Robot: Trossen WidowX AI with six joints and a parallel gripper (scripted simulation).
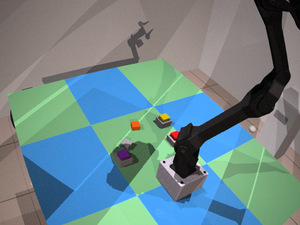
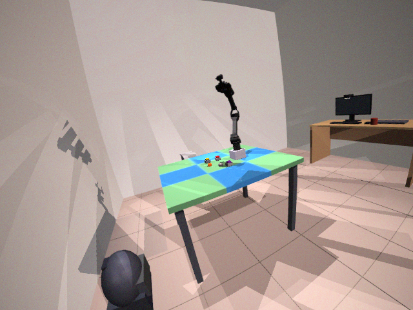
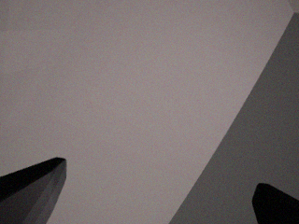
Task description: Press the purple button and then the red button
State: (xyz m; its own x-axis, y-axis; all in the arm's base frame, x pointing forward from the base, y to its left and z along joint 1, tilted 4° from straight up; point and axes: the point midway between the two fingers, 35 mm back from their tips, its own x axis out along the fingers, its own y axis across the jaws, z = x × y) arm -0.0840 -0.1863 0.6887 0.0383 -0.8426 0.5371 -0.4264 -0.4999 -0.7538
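Right now my gripper tip is 25 cm short of the purple button, 36 cm to the right of it and 74 cm above it. From my gripper tip the other things lie so: orange block: 36 cm ahead, 22 cm to the left, 76 cm below; then red button: 22 cm ahead, 14 cm to the left, 74 cm below; then yellow button: 32 cm ahead, 10 cm to the left, 74 cm below.
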